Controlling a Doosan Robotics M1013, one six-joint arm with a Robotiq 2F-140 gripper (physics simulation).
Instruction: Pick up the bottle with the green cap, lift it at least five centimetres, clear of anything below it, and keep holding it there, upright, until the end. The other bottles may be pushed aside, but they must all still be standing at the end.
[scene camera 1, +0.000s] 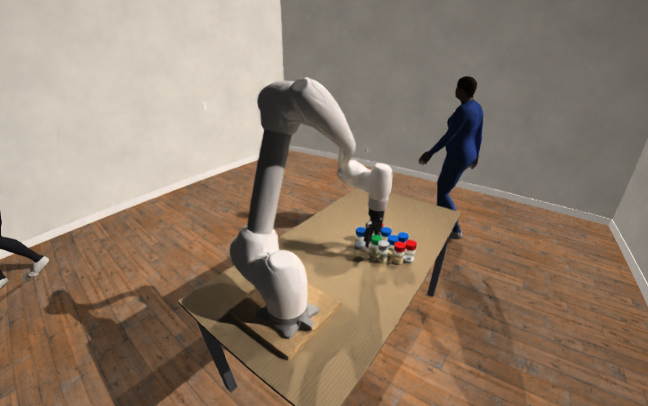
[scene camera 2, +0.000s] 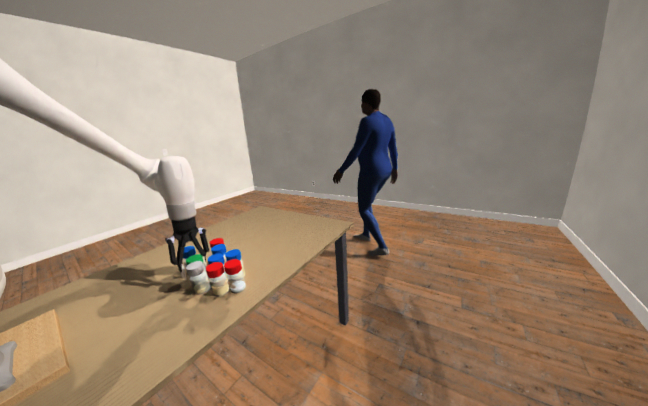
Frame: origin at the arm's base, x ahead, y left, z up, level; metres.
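Where they show: gripper, fingertip midpoint: (scene camera 1: 370, 248); arm's base, origin of the base link: (scene camera 1: 287, 313).
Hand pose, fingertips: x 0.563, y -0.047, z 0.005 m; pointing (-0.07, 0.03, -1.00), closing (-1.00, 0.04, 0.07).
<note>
Things, the pixels of their top centre, and the offset from my fingertips. Level surfaces: height alone.
- green-capped bottle, middle of its top: (scene camera 2: 193, 258) (scene camera 1: 376, 237) dx +0.005, dy -0.024, dz +0.075 m
- grey-capped bottle, middle of its top: (scene camera 2: 194, 265) (scene camera 1: 383, 243) dx -0.016, dy -0.075, dz +0.075 m
- blue-capped bottle, middle of its top: (scene camera 2: 187, 249) (scene camera 1: 361, 229) dx +0.025, dy +0.075, dz +0.075 m
- table, its level: dz -0.030 m
The green-capped bottle (scene camera 1: 376, 240) (scene camera 2: 195, 260) stands upright in a tight cluster, partly hidden by the grey-capped bottle (scene camera 1: 383, 245) (scene camera 2: 195, 270) in front of it. My gripper (scene camera 1: 373, 242) (scene camera 2: 191, 258) points down, open, with its fingers partway apart at the green-capped bottle. One finger comes down on the left side of the green cap; the other is behind it, its tip hidden. No contact can be made out. Nothing is held.
Red-capped bottles (scene camera 1: 399, 248) (scene camera 2: 233, 267) stand to the right, and blue-capped bottles (scene camera 1: 403, 236) (scene camera 2: 218, 249) behind and beside. One blue-capped bottle (scene camera 1: 360, 237) stands at the cluster's left. The table (scene camera 1: 320, 235) (scene camera 2: 280, 225) carries them. A person in blue (scene camera 1: 466, 132) (scene camera 2: 376, 145) is beyond it.
</note>
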